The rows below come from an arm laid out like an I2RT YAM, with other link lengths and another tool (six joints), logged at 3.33 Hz.
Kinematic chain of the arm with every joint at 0, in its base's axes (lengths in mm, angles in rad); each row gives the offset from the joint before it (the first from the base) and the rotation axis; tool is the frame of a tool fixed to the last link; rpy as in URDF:
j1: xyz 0 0 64.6 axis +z
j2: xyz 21 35.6 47.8 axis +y
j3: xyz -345.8 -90.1 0 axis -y
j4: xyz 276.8 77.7 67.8 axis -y
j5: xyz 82.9 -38 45.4 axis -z
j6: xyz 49.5 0 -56.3 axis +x
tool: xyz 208 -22 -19 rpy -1.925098 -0.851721 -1.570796
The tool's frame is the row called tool.
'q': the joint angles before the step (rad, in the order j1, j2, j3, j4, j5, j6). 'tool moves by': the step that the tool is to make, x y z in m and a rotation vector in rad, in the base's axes. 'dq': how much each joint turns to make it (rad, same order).
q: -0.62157, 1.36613, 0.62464, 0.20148, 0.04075, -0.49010
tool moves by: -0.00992, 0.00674, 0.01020, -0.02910, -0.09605, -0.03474
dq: 0.01356, -0.06302, -0.10658, 0.13607, 0.02753, 0.05079
